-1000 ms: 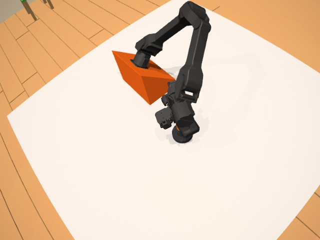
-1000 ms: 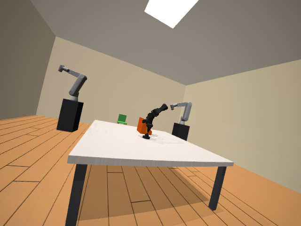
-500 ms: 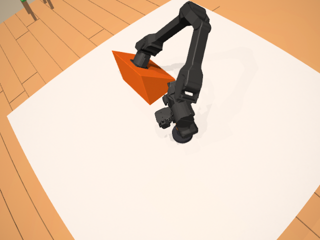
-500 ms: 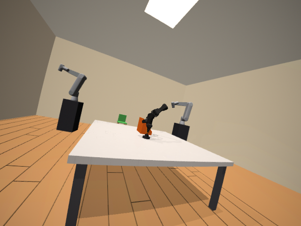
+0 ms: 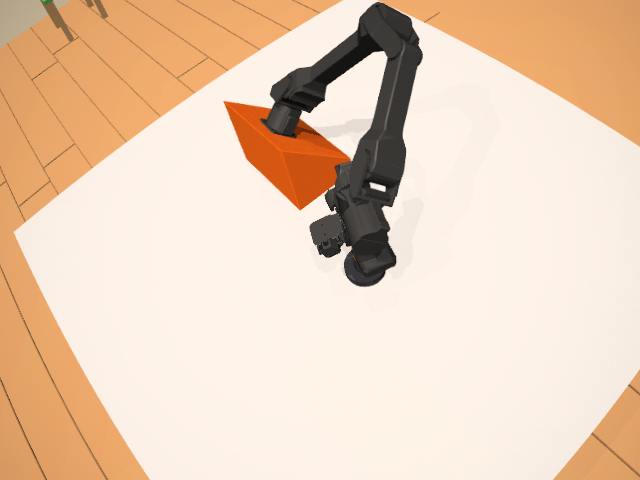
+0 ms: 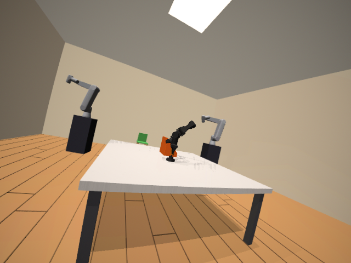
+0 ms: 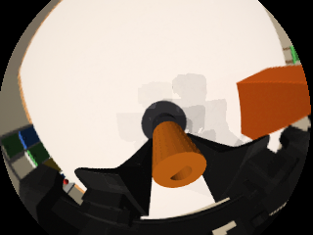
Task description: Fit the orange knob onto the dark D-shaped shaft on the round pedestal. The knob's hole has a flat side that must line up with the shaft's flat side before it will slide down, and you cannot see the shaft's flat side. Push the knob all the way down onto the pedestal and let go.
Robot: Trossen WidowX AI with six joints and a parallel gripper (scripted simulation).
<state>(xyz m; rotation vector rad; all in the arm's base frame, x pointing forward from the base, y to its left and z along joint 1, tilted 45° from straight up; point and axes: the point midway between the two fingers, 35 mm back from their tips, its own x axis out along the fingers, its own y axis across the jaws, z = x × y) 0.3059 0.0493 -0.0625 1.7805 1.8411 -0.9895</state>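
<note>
Right now the orange knob is 2 cm above my gripper tip. The rest, counted from my gripper tip: round pedestal: 4 cm below.
</note>
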